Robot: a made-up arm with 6 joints. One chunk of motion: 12 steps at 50 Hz.
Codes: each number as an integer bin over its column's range. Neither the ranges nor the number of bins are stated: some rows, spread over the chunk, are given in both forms.
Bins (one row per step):
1: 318 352 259 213 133 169
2: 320 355 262 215 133 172
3: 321 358 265 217 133 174
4: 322 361 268 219 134 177
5: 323 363 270 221 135 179
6: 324 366 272 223 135 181
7: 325 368 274 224 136 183
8: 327 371 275 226 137 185
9: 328 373 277 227 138 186
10: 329 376 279 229 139 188
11: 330 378 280 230 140 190
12: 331 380 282 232 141 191
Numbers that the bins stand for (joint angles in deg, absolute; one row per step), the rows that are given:
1: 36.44 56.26 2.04 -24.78 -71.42 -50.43
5: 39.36 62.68 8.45 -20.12 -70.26 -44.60
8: 41.69 67.34 11.37 -17.20 -69.09 -41.11
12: 44.02 72.59 15.45 -13.70 -66.76 -37.61
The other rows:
2: 37.61 58.01 3.79 -23.61 -71.42 -48.68
3: 38.19 59.76 5.54 -22.45 -71.42 -47.52
4: 38.77 61.51 7.29 -21.28 -70.84 -45.77
6: 39.94 64.43 9.62 -18.95 -70.26 -43.44
7: 40.52 65.59 10.79 -18.37 -69.67 -42.27
9: 42.27 68.51 12.54 -16.62 -68.51 -40.52
10: 42.85 70.26 13.70 -15.45 -67.93 -39.36
11: 43.44 71.42 14.28 -14.87 -67.34 -38.19

